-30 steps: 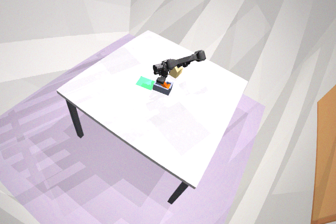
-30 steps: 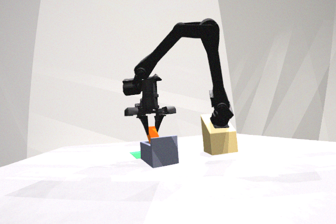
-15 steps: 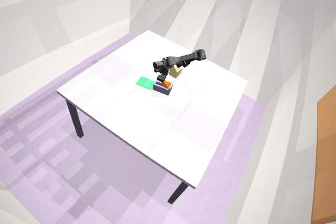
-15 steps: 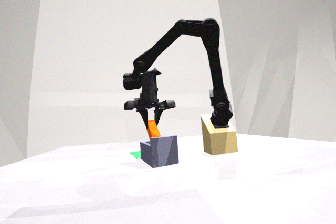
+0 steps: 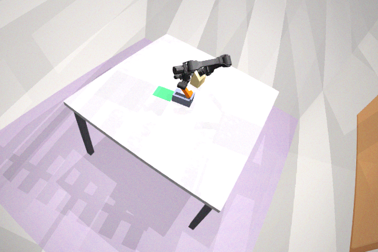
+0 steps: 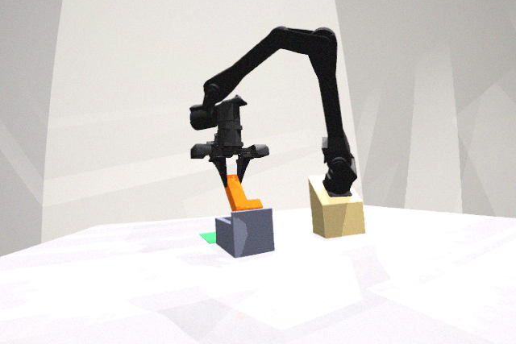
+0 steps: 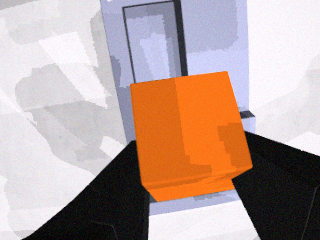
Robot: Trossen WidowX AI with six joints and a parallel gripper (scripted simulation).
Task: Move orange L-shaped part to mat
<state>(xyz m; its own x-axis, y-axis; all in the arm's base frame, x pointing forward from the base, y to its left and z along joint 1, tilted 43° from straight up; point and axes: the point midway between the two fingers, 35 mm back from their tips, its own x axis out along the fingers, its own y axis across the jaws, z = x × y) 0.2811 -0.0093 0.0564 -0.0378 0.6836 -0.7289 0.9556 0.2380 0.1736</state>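
Now: gripper tip 3 cm short of the green mat, 14 cm to the left of it and 15 cm above it. Round my gripper tip: orange L-shaped part (2 cm behind, 3 cm to the left, 3 cm below).
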